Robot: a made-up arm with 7 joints. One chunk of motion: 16 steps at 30 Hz.
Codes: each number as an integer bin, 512 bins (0 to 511) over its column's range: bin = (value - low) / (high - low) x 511, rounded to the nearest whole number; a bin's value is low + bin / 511 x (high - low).
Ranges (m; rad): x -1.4..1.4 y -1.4..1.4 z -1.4..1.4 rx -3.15..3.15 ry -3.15..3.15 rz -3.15..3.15
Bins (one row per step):
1: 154 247 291 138 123 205
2: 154 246 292 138 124 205
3: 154 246 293 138 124 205
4: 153 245 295 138 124 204
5: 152 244 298 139 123 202
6: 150 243 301 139 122 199
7: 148 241 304 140 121 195
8: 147 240 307 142 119 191
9: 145 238 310 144 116 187
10: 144 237 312 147 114 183
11: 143 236 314 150 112 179
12: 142 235 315 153 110 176
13: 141 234 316 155 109 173
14: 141 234 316 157 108 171
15: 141 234 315 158 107 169
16: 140 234 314 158 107 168
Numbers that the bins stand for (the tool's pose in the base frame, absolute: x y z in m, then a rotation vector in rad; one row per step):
1: -0.5562 -0.0466 0.1945 -1.4486 -1.6336 -0.6226
2: -0.5562 -0.0521 0.2000 -1.4486 -1.6212 -0.6226
3: -0.5562 -0.0521 0.2055 -1.4486 -1.6212 -0.6226
4: -0.5616 -0.0575 0.2164 -1.4486 -1.6212 -0.6349
5: -0.5671 -0.0630 0.2329 -1.4363 -1.6336 -0.6596
6: -0.5781 -0.0685 0.2493 -1.4363 -1.6459 -0.6966
7: -0.5890 -0.0795 0.2658 -1.4240 -1.6582 -0.7459
8: -0.5945 -0.0849 0.2822 -1.3993 -1.6829 -0.7952
9: -0.6055 -0.0959 0.2986 -1.3747 -1.7199 -0.8445
10: -0.6110 -0.1014 0.3096 -1.3377 -1.7445 -0.8938
11: -0.6164 -0.1068 0.3205 -1.3007 -1.7692 -0.9432
12: -0.6219 -0.1123 0.3260 -1.2637 -1.7938 -0.9801
13: -0.6274 -0.1178 0.3315 -1.2390 -1.8062 -1.0171
14: -0.6274 -0.1178 0.3315 -1.2144 -1.8185 -1.0418
15: -0.6274 -0.1178 0.3260 -1.2021 -1.8308 -1.0664
16: -0.6329 -0.1178 0.3205 -1.2021 -1.8308 -1.0788

